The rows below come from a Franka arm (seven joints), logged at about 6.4 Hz.
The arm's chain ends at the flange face. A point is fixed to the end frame.
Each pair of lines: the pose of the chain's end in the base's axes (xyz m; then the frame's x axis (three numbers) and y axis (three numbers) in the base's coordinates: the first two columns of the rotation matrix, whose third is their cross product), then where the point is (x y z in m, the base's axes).
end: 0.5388 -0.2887 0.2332 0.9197 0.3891 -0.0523 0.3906 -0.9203 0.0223
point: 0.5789 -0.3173 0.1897
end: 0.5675 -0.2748 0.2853 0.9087 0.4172 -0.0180 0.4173 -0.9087 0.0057
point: 0.6095 -0.3009 0.2420
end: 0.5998 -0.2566 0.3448 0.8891 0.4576 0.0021 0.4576 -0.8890 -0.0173
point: 0.6432 -0.2795 0.3012
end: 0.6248 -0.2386 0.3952 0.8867 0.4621 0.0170 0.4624 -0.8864 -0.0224
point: 0.6688 -0.2608 0.3518
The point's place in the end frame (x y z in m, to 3 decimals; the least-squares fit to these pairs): 0.028 0.041 0.043
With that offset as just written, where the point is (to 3 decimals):
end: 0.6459 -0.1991 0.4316 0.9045 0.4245 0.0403 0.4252 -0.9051 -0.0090
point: 0.690 -0.223 0.389
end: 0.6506 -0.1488 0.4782 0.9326 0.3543 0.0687 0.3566 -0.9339 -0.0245
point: 0.694 -0.175 0.436
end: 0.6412 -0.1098 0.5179 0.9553 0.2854 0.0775 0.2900 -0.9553 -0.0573
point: 0.682 -0.138 0.475
